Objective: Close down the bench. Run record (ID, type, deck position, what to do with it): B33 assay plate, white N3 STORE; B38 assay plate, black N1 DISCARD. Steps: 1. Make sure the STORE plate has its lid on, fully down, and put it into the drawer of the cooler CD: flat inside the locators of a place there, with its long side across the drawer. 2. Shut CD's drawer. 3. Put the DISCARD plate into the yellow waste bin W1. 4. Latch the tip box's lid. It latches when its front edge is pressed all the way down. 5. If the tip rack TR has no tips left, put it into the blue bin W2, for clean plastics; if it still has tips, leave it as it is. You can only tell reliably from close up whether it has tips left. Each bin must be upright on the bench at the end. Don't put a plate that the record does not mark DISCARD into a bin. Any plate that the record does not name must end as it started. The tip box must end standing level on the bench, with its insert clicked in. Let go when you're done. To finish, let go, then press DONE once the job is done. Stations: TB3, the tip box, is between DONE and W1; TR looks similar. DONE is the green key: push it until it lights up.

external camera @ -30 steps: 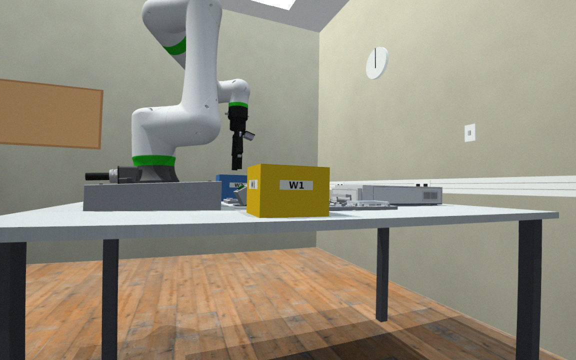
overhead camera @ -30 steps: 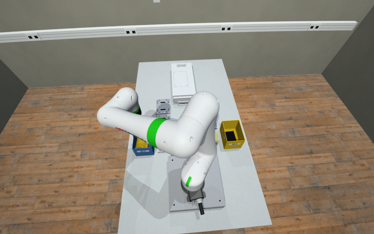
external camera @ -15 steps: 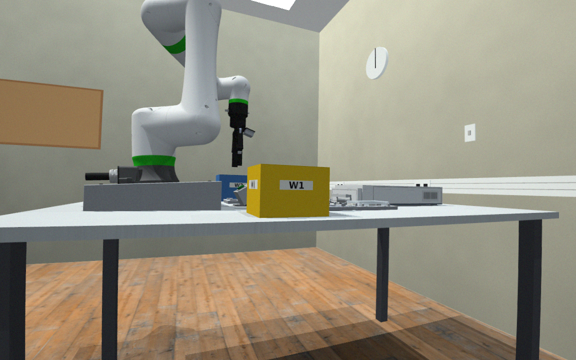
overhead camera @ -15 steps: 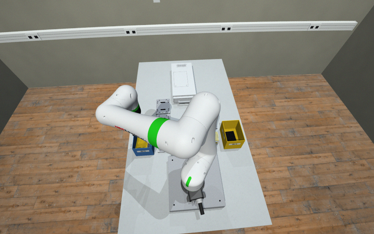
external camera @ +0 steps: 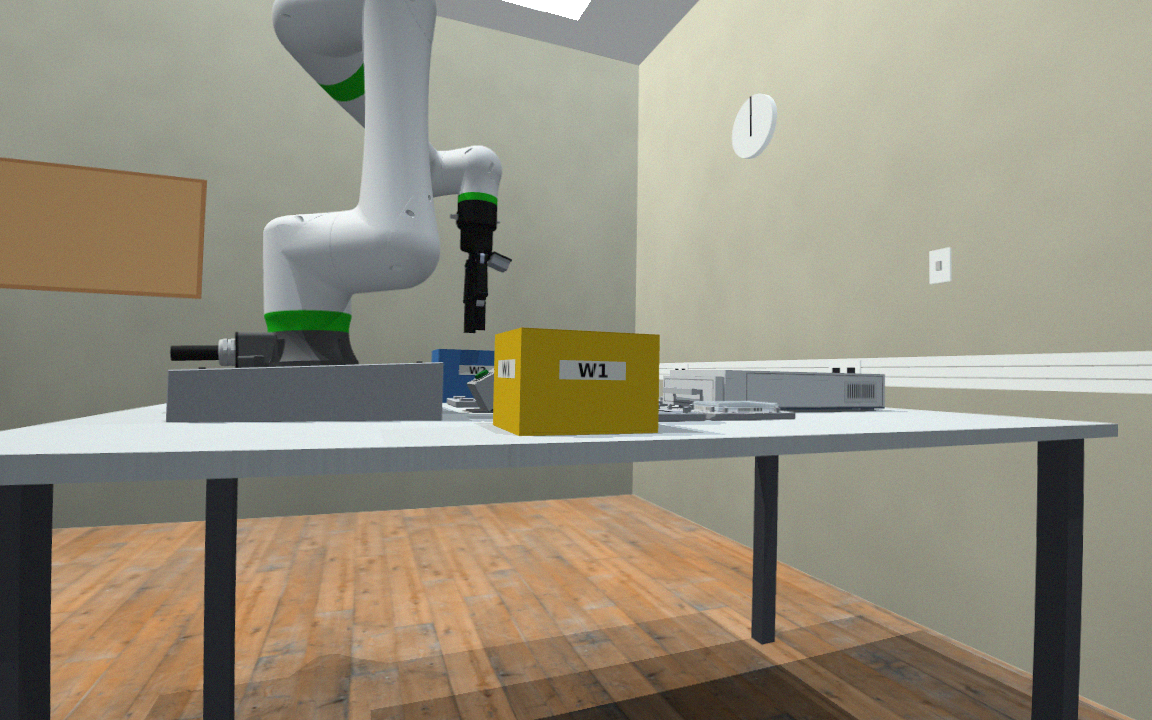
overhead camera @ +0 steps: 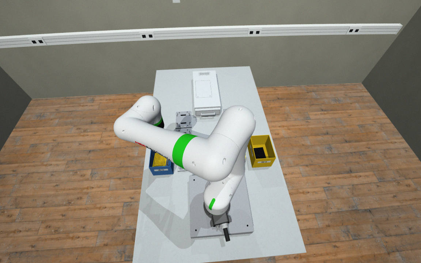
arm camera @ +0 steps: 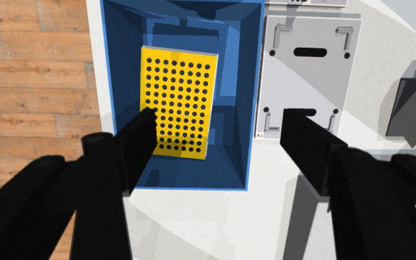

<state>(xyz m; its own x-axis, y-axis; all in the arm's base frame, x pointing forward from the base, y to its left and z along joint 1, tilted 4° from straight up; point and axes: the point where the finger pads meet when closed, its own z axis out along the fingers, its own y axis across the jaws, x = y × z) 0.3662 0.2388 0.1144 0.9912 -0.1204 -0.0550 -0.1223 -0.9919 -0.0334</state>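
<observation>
Right now the green DONE key is 29 cm to the right of my hand, 12 cm below it and 8 cm behind it. The rest, counted from my hand: tip rack TR: 14 cm below, 4 cm to the left, 1 cm behind; then grey slotted nest: 18 cm below, 12 cm to the right; then blue bin W2: 15 cm below, 3 cm to the left, 1 cm ahead.
</observation>
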